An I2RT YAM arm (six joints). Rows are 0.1 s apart.
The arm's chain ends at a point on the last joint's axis. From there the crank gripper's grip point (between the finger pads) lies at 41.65 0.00 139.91 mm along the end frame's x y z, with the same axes.
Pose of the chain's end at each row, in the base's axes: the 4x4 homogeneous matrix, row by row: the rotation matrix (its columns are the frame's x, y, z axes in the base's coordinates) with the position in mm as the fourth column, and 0 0 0 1 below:
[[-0.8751, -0.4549, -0.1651, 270.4], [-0.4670, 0.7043, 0.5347, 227.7], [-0.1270, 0.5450, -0.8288, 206.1], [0, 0, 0, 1]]
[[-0.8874, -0.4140, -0.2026, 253.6], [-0.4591, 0.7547, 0.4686, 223.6], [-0.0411, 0.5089, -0.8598, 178.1], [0, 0, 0, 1]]
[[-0.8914, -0.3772, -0.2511, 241.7], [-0.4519, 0.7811, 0.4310, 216.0], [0.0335, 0.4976, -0.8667, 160.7], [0, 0, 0, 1]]
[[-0.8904, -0.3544, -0.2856, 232.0], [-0.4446, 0.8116, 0.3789, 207.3], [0.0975, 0.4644, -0.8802, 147.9], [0, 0, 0, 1]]
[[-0.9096, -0.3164, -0.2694, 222.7], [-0.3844, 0.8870, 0.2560, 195.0], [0.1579, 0.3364, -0.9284, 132.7], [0, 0, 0, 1]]
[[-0.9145, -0.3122, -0.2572, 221.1], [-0.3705, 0.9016, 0.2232, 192.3], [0.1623, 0.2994, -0.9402, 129.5], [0, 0, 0, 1]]
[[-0.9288, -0.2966, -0.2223, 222.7], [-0.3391, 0.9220, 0.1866, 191.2], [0.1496, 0.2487, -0.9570, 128.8], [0, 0, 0, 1]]
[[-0.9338, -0.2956, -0.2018, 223.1], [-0.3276, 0.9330, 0.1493, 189.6], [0.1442, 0.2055, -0.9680, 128.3], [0, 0, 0, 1]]
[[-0.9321, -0.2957, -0.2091, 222.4], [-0.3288, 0.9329, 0.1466, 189.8], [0.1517, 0.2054, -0.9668, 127.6], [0, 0, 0, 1]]
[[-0.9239, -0.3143, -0.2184, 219.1], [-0.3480, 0.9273, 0.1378, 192.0], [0.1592, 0.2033, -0.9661, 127.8], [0, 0, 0, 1]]
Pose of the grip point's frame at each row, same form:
[[-0.8751, -0.4549, -0.1651, 210.9], [-0.4670, 0.7043, 0.5347, 283.1], [-0.1270, 0.5450, -0.8288, 84.9], [0, 0, 0, 1]]
[[-0.8874, -0.4140, -0.2026, 188.3], [-0.4591, 0.7547, 0.4686, 270.0], [-0.0411, 0.5089, -0.8598, 56.1], [0, 0, 0, 1]]
[[-0.8914, -0.3772, -0.2511, 169.4], [-0.4519, 0.7811, 0.4310, 257.5], [0.0335, 0.4976, -0.8667, 40.8], [0, 0, 0, 1]]
[[-0.8904, -0.3544, -0.2856, 155.0], [-0.4446, 0.8116, 0.3789, 241.8], [0.0975, 0.4644, -0.8802, 28.8], [0, 0, 0, 1]]
[[-0.9096, -0.3164, -0.2694, 147.1], [-0.3844, 0.8870, 0.2560, 214.8], [0.1579, 0.3364, -0.9284, 9.4], [0, 0, 0, 1]]
[[-0.9145, -0.3122, -0.2572, 147.0], [-0.3705, 0.9016, 0.2232, 208.1], [0.1623, 0.2994, -0.9402, 4.7], [0, 0, 0, 1]]
[[-0.9288, -0.2966, -0.2223, 152.9], [-0.3391, 0.9220, 0.1866, 203.2], [0.1496, 0.2487, -0.9570, 1.1], [0, 0, 0, 1]]
[[-0.9338, -0.2956, -0.2018, 156.0], [-0.3276, 0.9330, 0.1493, 196.8], [0.1442, 0.2055, -0.9680, -1.1], [0, 0, 0, 1]]
[[-0.9321, -0.2957, -0.2091, 154.3], [-0.3288, 0.9329, 0.1466, 196.6], [0.1517, 0.2054, -0.9668, -1.3], [0, 0, 0, 1]]
[[-0.9239, -0.3143, -0.2184, 150.1], [-0.3480, 0.9273, 0.1378, 196.8], [0.1592, 0.2033, -0.9661, -0.7], [0, 0, 0, 1]]

